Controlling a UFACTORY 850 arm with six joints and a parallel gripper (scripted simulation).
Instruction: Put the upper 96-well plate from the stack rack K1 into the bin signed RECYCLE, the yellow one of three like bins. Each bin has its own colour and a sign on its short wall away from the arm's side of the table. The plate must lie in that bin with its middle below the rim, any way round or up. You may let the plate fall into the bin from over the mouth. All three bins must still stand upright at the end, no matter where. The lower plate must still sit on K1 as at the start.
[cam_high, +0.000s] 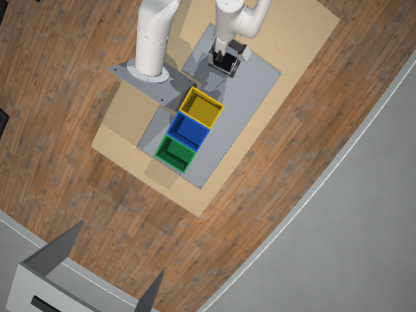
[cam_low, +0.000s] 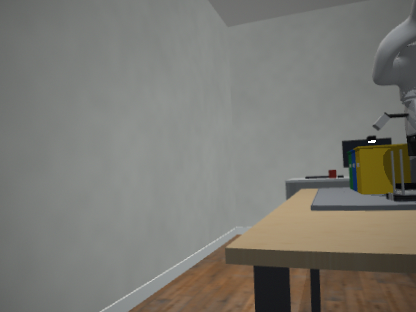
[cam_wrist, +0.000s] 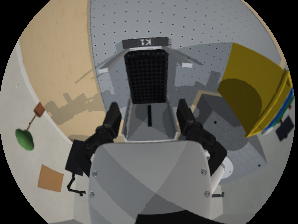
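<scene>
Now: the black 96-well plate 100 mm below my hand. From my hand the other things lie so: yellow bin 90 mm ahead, 280 mm to the right, 50 mm below; then green bin 130 mm ahead, 540 mm to the right, 50 mm below; then blue bin 110 mm ahead, 410 mm to the right, 50 mm below.
</scene>
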